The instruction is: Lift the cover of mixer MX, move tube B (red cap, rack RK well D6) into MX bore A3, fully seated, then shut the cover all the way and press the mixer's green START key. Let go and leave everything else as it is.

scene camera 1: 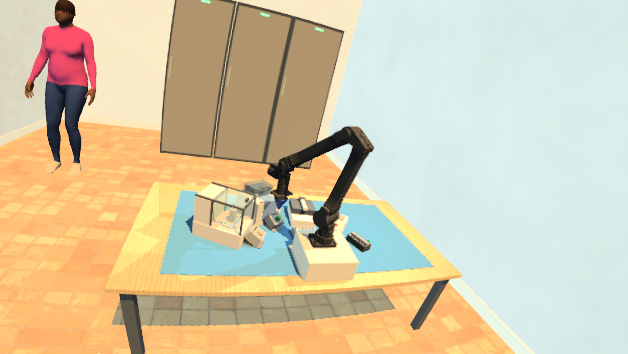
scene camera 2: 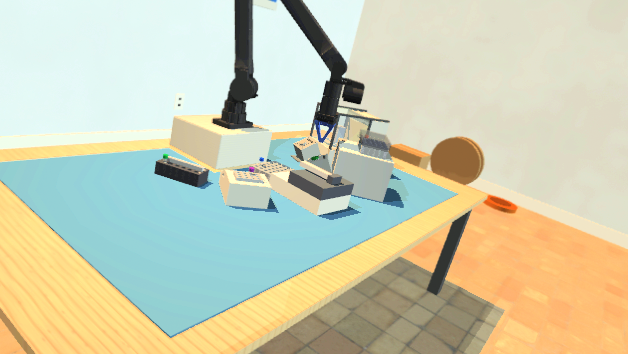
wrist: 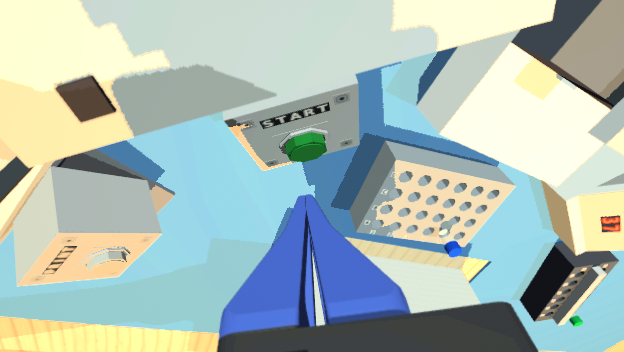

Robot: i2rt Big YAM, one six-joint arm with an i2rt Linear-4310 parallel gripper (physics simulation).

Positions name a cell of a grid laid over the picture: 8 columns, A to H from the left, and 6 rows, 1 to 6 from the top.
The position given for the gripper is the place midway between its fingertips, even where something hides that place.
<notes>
The gripper (wrist: D4) is shut, with nothing in its grasp. Further things: a green START button (wrist: D3), a mixer (scene camera 1: D4) and a glass-walled enclosure (scene camera 1: C4).
The mixer shows as well in the wrist view (wrist: B2). The glass-walled enclosure shows as well in scene camera 2 (scene camera 2: E3) and in the wrist view (wrist: A4).
</notes>
